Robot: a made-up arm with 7 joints.
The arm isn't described. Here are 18 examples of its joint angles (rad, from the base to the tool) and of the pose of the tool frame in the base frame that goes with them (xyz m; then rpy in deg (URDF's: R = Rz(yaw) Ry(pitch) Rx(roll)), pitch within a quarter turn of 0, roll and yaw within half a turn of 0).
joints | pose
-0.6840 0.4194 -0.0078 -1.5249 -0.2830 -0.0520 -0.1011 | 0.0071 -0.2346 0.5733 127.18 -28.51 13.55
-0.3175 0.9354 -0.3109 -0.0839 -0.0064 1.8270 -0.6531 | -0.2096 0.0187 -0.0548 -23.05 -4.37 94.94
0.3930 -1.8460 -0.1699 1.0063 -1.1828 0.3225 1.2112 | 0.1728 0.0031 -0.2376 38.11 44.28 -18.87
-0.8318 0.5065 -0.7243 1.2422 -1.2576 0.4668 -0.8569 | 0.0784 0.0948 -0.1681 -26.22 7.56 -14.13
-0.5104 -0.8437 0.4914 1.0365 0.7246 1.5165 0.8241 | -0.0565 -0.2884 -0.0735 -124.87 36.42 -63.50
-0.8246 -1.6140 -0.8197 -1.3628 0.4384 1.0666 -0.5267 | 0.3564 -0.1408 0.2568 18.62 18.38 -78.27
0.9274 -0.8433 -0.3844 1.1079 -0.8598 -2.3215 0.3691 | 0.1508 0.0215 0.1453 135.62 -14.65 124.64
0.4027 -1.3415 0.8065 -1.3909 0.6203 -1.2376 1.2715 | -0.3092 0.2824 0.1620 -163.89 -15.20 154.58
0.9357 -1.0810 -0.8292 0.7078 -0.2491 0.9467 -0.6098 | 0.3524 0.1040 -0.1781 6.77 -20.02 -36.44
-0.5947 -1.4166 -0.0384 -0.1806 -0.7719 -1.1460 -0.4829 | 0.2646 -0.0920 0.2410 22.85 -61.95 -102.07
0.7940 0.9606 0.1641 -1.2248 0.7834 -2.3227 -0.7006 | 0.2152 -0.3382 -0.0569 -153.67 15.17 48.85
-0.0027 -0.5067 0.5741 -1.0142 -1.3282 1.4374 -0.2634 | -0.4373 0.0694 0.1488 43.90 14.49 98.23
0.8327 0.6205 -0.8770 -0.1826 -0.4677 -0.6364 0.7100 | -0.1265 0.2051 -0.0692 -61.13 -37.49 127.04
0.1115 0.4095 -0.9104 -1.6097 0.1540 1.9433 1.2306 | -0.0523 -0.3983 0.1823 7.01 -9.52 -139.51
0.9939 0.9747 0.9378 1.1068 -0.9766 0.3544 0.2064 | -0.1273 0.2225 0.0399 -148.70 -3.55 177.29
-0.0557 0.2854 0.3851 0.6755 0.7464 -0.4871 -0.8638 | -0.1104 0.1704 0.0045 -139.92 19.30 -145.92
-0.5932 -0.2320 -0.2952 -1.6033 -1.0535 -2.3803 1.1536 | 0.2735 -0.1684 0.3335 59.65 14.03 -31.55
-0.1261 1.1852 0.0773 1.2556 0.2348 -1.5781 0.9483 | -0.0791 0.2567 0.0740 177.77 35.03 160.13
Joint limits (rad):
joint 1: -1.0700..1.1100
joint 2: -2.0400..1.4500
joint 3: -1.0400..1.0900
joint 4: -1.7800..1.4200
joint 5: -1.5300..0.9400
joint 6: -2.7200..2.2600
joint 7: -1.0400..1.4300
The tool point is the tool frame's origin. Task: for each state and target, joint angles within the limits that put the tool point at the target. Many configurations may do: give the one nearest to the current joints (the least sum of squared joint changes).
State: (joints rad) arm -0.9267 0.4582 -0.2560 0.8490 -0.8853 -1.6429 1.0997
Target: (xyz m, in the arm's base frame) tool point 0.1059 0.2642 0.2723
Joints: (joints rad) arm -1.0700 1.0360 -0.2096 0.8902 -0.8391 -1.3552 0.9723
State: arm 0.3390 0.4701 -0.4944 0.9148 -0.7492 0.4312 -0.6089
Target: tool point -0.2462 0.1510 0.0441
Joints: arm -0.1186 0.7408 -0.5086 0.0022 -0.8512 0.6913 -0.1676
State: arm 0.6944 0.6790 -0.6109 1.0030 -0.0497 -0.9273 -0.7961
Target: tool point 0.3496 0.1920 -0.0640
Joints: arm 0.9915 0.5068 -1.0059 1.4200 0.0747 -0.4721 -0.3553
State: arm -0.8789 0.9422 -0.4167 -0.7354 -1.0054 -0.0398 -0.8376
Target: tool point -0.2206 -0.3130 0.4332
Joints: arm -0.7248 0.6837 0.3315 -1.3745 -0.9782 0.4433 -0.1408
